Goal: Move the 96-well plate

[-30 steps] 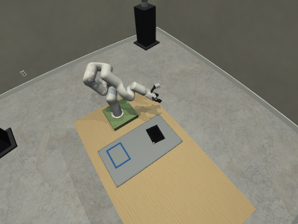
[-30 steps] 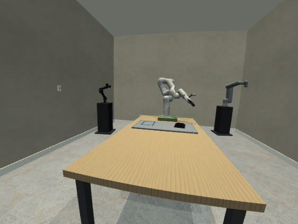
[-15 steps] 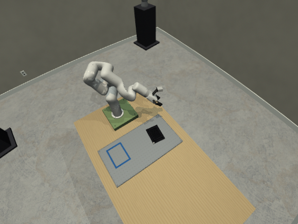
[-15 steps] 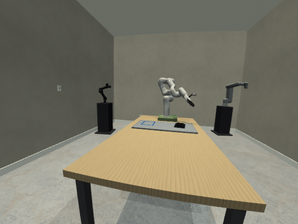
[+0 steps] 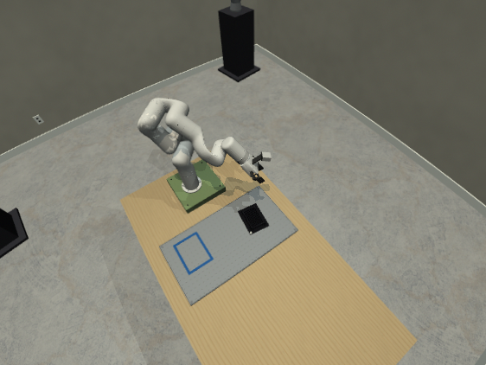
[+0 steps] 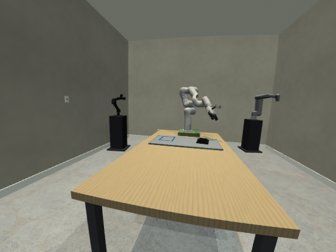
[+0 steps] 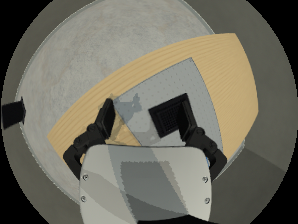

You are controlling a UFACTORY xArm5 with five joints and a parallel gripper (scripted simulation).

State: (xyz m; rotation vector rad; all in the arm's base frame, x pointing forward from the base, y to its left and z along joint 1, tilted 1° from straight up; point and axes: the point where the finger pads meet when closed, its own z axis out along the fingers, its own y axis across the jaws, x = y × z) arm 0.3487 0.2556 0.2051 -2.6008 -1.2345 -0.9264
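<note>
My hand is 70 mm short of the black 96-well plate, 130 mm to the left of it and 220 mm above it. Round my hand: black plate nest N1: 70 mm ahead, 130 mm to the right, 240 mm below.
</note>
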